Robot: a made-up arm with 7 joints. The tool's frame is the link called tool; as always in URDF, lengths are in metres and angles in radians. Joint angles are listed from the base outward.
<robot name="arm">
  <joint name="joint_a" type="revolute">
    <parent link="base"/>
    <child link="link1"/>
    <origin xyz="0 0 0.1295" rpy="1.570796 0 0"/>
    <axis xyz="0 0 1"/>
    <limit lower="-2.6" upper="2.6"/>
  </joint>
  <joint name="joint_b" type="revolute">
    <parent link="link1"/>
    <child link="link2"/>
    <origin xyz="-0.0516 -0.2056 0.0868" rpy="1.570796 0 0"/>
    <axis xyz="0 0 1"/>
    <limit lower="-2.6" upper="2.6"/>
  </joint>
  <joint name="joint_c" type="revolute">
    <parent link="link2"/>
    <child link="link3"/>
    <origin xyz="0.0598 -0.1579 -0.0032" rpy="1.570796 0 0"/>
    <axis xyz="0 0 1"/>
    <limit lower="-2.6" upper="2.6"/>
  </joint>
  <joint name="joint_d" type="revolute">
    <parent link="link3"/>
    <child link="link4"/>
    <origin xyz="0.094 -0.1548 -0.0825" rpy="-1.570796 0 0"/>
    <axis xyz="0 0 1"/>
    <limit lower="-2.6" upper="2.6"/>
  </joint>
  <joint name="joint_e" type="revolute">
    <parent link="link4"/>
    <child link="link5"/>
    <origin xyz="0.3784 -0.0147 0.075" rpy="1.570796 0 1.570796"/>
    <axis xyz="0 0 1"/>
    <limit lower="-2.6" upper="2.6"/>
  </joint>
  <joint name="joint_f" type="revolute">
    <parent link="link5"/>
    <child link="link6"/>
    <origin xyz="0.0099 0.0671 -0.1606" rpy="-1.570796 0 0"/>
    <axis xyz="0 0 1"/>
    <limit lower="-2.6" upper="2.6"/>
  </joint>
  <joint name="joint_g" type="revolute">
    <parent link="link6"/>
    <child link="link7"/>
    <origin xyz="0.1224 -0.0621 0.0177" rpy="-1.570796 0 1.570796"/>
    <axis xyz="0 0 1"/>
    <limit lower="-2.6" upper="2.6"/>
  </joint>
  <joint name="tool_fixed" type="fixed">
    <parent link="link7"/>
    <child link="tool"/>
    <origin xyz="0.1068 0.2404 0.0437" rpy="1.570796 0 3.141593"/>
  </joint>
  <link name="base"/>
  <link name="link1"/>
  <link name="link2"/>
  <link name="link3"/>
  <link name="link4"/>
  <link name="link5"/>
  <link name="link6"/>
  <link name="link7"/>
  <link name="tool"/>
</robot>
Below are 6 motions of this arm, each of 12 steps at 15 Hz.
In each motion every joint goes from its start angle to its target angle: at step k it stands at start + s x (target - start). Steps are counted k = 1, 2, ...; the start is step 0. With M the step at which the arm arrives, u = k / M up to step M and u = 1 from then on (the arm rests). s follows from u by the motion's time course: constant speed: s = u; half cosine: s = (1 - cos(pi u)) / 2; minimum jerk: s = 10 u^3 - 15 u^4 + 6 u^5.
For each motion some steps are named. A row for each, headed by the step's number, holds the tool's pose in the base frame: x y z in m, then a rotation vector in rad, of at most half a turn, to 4 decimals.
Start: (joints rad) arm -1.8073 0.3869 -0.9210 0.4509 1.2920 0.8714 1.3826
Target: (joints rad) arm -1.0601 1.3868 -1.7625 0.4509 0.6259 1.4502 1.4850
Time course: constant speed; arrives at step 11
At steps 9, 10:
9: -0.1035 -0.3107 0.3219 1.1253 0.2292 -0.9884
10: -0.1401 -0.2702 0.3340 1.0831 0.0596 -0.9577

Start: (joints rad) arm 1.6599 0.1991 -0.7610 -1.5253 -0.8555 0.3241 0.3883
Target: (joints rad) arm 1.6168 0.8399 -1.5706 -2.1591 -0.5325 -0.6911 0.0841
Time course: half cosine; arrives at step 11
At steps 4, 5, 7, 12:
4: 0.0729 0.2650 0.0401 -2.0293 -1.8884 -0.8715
5: 0.1104 0.2683 0.0529 -2.2427 -1.6160 -0.9324
7: 0.1871 0.2661 0.0940 -2.5310 -0.9200 -0.9573
12: 0.2657 0.2456 0.1543 -2.5492 -0.1209 -0.8154

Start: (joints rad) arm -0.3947 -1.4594 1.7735 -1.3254 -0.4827 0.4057 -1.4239
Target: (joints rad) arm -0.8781 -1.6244 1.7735 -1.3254 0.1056 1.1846 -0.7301
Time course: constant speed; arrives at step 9
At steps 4, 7, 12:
4: -0.2636 -0.0383 0.0283 0.6264 1.2516 1.6275
7: -0.2881 0.0342 0.1305 0.1904 1.4982 1.7446
12: -0.3153 0.0804 0.1862 -0.1286 1.6326 1.8253

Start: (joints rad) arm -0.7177 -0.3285 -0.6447 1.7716 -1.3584 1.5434 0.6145
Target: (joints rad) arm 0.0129 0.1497 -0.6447 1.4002 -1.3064 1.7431 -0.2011
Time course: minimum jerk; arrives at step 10
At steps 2, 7, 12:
2: 0.1325 -0.1433 0.1723 -1.2167 0.2368 -2.7422
7: 0.1950 -0.1577 0.1224 1.2270 0.1750 2.7382
12: 0.2087 -0.1769 0.1184 1.2028 0.1841 2.6529

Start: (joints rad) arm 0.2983 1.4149 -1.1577 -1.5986 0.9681 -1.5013 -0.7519
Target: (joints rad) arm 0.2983 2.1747 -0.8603 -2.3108 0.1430 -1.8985 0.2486
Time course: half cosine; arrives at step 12
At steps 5, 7, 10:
5: 0.3431 -0.2043 0.1980 -0.0089 -0.0193 1.6657
7: 0.3485 -0.1569 0.1712 -0.1399 0.3738 1.7055
10: 0.3261 -0.0853 0.1131 -0.3146 0.7710 1.8136

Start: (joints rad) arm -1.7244 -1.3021 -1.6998 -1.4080 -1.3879 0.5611 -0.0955
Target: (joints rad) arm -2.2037 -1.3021 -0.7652 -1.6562 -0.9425 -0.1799 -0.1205
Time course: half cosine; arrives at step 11
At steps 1, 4, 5, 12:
1: -0.2028 -0.1106 0.4496 0.2082 -1.3153 -0.2474
4: -0.1098 -0.1496 0.4658 0.4065 -1.1347 0.1665
5: -0.0557 -0.1606 0.4636 0.5322 -1.0566 0.3548
12: 0.1617 -0.1237 0.3822 1.2342 -0.8770 0.9437

